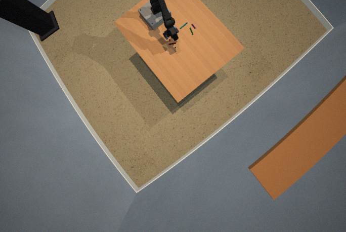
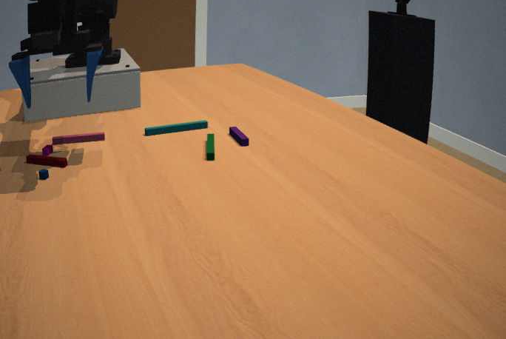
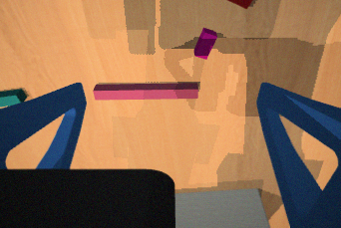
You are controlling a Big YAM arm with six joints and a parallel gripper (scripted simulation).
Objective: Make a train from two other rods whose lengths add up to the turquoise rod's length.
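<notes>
Right now my hand is 3 cm to the left of the magenta rod and 8 cm above it. Round my hand: pink rod: 5 cm behind, 2 cm to the left, 8 cm below; then blue rod: 10 cm ahead, 1 cm to the right, 8 cm below; then red rod: 5 cm ahead, 2 cm to the right, 8 cm below.
</notes>
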